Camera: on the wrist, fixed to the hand. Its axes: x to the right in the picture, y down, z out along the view.
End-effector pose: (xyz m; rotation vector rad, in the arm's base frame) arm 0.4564 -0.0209 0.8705 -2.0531 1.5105 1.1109
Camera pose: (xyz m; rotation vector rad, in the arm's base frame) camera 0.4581 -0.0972 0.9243 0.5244 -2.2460 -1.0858
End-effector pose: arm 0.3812 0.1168 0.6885 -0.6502 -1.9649 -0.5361
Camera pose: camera 0.4573 0.0922 0.7367 -1.8934 -0.7352 0.1163
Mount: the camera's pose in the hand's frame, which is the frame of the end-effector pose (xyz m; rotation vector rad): 0.0076 0.0348 -0.0863 -0.2981 0.1976 1.5473
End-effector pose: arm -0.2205 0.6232 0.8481 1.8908 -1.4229 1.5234
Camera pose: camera -0.2972 0.6685 0.8762 -0.1423 2.5288 -1.3983
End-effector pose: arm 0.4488 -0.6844 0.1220 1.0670 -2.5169 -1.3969
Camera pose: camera 0.4567 -0.7391 0.1972 -0.7145 -1.8499 -0.9173
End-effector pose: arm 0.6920 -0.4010 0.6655 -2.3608 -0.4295 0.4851
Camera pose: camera 0.7435 -0.4705 0.7006 -2.5492 1.6309 0.8290
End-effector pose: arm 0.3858 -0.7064 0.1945 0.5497 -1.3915 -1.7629
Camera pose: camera 0.4571 -0.7661 0.2027 -0.4689 -0.8611 -0.5562
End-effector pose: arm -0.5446 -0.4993 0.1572 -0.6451 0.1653 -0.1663
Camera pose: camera -0.5513 -0.5237 0.0673 -0.6413 0.8372 1.3087
